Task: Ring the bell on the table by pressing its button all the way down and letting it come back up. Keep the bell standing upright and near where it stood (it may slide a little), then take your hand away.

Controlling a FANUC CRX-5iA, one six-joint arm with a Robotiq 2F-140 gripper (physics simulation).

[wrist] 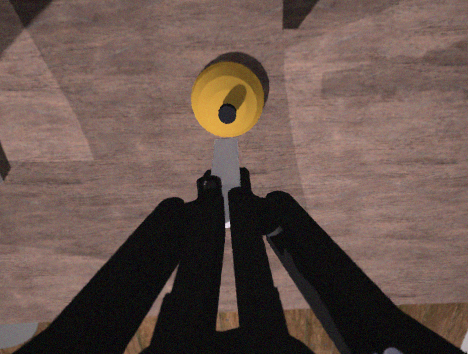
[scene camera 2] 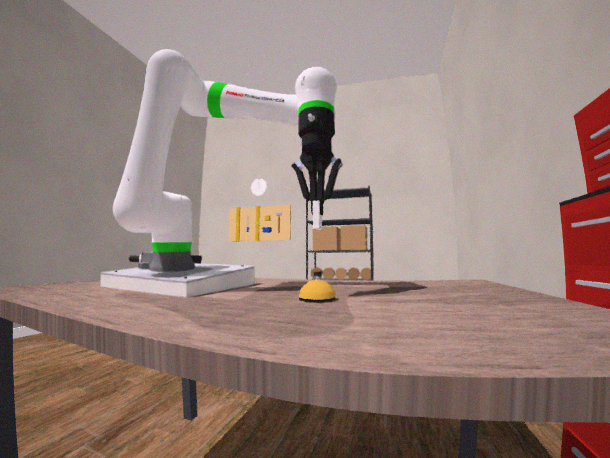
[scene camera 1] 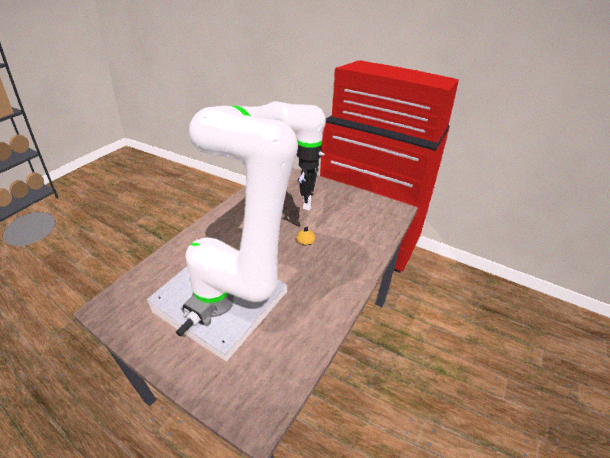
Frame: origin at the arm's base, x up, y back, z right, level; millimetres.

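Where they show: gripper, fingertip midpoint: [wrist: 227, 156] [scene camera 2: 317, 228] [scene camera 1: 307, 208]; arm's base at its link origin: [scene camera 2: 172, 268] [scene camera 1: 212, 299].
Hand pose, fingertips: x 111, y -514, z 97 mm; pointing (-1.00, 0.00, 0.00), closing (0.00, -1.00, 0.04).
Each offset is from my fingertips to the top centre of the thing. Level surfaces: height alone.
A yellow dome-shaped bell @(dx -100, dy +1, dz +0 mm) [scene camera 1: 305, 237] [scene camera 2: 317, 291] [wrist: 210, 100] stands upright on the wooden table @(dx -166 mm) [scene camera 1: 320, 320] [scene camera 2: 425, 330] [wrist: 125, 200]. Its black button @(dx -100, dy +1, dz +0 mm) [scene camera 1: 306, 229] [scene camera 2: 317, 274] [wrist: 227, 114] sticks up from the top of the dome. My gripper [scene camera 1: 307, 205] [scene camera 2: 317, 220] [wrist: 227, 156] is shut with nothing between its fingers and points straight down. It hangs above the bell, with a clear gap between the light fingertips and the button. In the wrist view the whole button shows beyond the fingertips.
The arm's white base plate [scene camera 1: 235, 332] [scene camera 2: 145, 287] stands on the table. A red tool cabinet [scene camera 1: 390, 75] [scene camera 2: 585, 250] stands beyond the table's far end. A shelf rack [scene camera 1: 30, 132] [scene camera 2: 371, 240] stands by the wall, away from the table.
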